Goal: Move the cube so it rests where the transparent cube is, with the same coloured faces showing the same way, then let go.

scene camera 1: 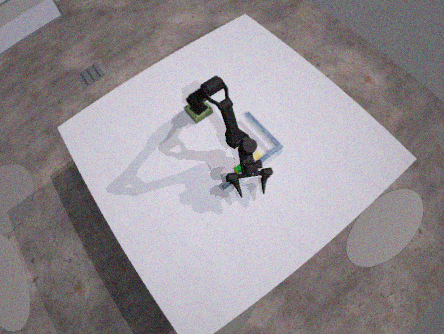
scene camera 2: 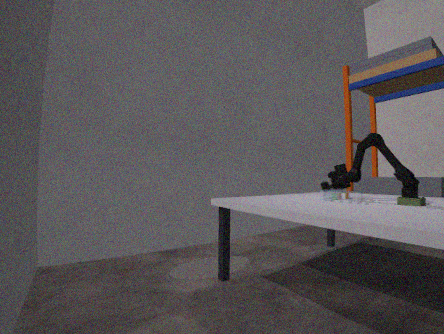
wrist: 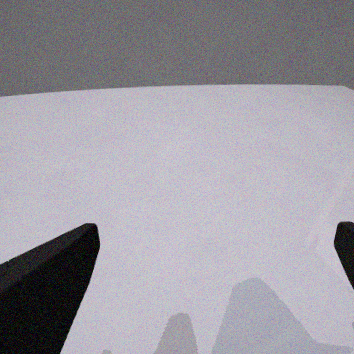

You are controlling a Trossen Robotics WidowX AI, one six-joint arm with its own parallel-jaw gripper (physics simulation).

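Frame: origin at the arm's base, x back, y right, z up, level; centimetres.
Where they show: gripper, fingertip midpoint: (scene camera 1: 252, 195) (wrist: 217, 234); arm's base, origin of the base link: (scene camera 1: 198, 108) (scene camera 2: 410, 197).
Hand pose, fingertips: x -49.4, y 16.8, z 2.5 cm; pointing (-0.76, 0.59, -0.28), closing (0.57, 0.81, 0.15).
Note:
Each offset is from my fingertips to the top centre of the thing. "pt": to the spot under its first point. Level surfaces: height alone.
A small cube @(dx +12.7, dy -6.3, dz -2.1 cm) (scene camera 1: 238, 169) with a bright green top and a little orange at its side shows beside the gripper's left side in scene camera 1, partly hidden by the arm. A yellow patch @(pt dx +11.1, dy -15.4, dz -2.1 cm) (scene camera 1: 257, 156) shows just right of the gripper body; whether it belongs to the transparent cube I cannot tell. The transparent cube cannot be clearly made out. My gripper (scene camera 1: 253, 195) (wrist: 217, 234) is open with nothing between its fingers, low over the white table, its fingertips reaching past the cube. The cube does not show in the wrist view.
A blue L-shaped bar @(pt dx +15.4, dy -26.3, dz -0.1 cm) (scene camera 1: 266, 132) lies on the white table @(dz -6.1 cm) (scene camera 1: 310, 200) (scene camera 2: 280, 207) (wrist: 200, 150), partly under the arm. The arm stands on a green base (scene camera 1: 200, 117) (scene camera 2: 411, 201). An orange and blue shelf rack (scene camera 2: 348, 115) stands behind the table.

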